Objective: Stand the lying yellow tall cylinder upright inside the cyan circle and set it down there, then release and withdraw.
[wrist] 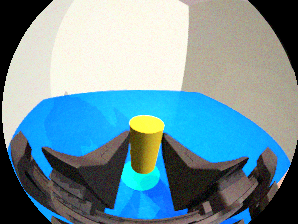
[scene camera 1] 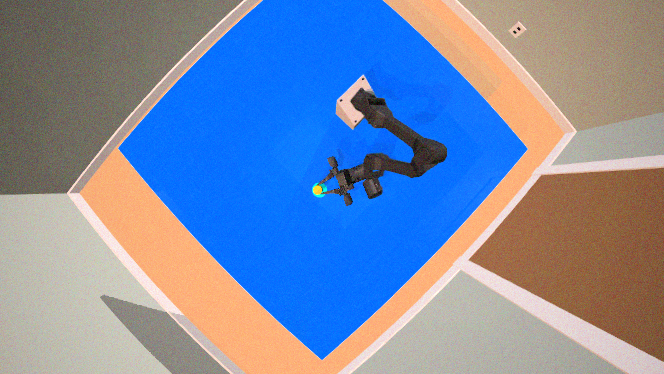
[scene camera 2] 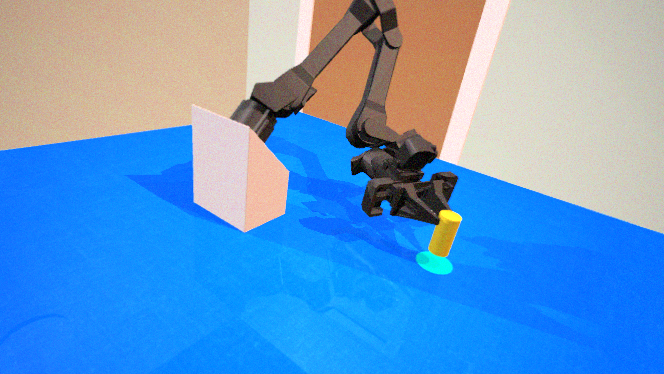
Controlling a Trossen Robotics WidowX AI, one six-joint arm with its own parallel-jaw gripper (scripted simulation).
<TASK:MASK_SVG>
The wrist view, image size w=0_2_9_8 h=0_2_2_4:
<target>my gripper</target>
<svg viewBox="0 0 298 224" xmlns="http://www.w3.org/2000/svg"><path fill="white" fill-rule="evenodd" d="M51 217L52 224L68 224L68 222L61 221L60 218L55 216ZM9 144L13 168L25 192L40 202L40 205L44 205L44 208L67 218L72 224L221 224L247 208L251 218L250 224L266 208L278 190L277 181L273 181L278 157L269 147L259 155L257 167L246 176L242 168L247 164L249 157L210 163L178 143L173 136L162 133L162 159L174 212L188 209L188 214L156 220L118 217L105 213L105 208L113 210L116 206L114 204L120 188L118 185L121 183L125 160L128 157L129 131L121 132L108 143L102 144L102 147L82 156L67 155L44 145L41 151L52 168L49 179L33 159L31 144L21 129L12 137Z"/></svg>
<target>yellow tall cylinder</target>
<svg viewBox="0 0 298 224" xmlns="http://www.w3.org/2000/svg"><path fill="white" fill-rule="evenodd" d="M141 115L133 117L129 121L130 161L132 161L130 167L132 167L134 172L149 175L154 167L156 167L164 123L156 116Z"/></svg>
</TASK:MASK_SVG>
